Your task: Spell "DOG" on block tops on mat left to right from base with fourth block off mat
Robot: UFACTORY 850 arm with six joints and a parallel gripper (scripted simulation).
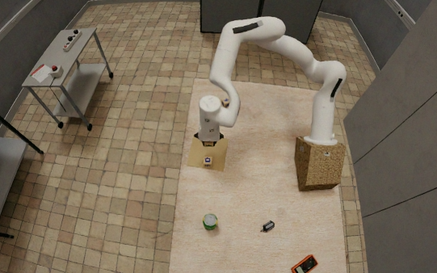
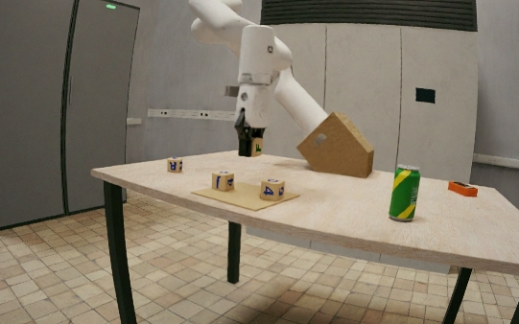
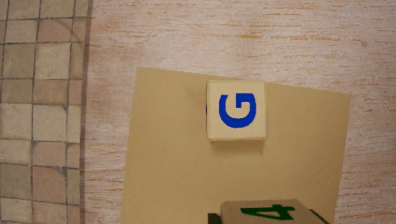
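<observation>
Right now the tan mat is 120 mm below my hand. Round my hand: yellow can 400 mm to the left, 60 mm below, 30 mm behind; letter block 90 mm below, 70 mm to the left; blue-lettered block 340 mm to the right, 100 mm below, 80 mm behind.
</observation>
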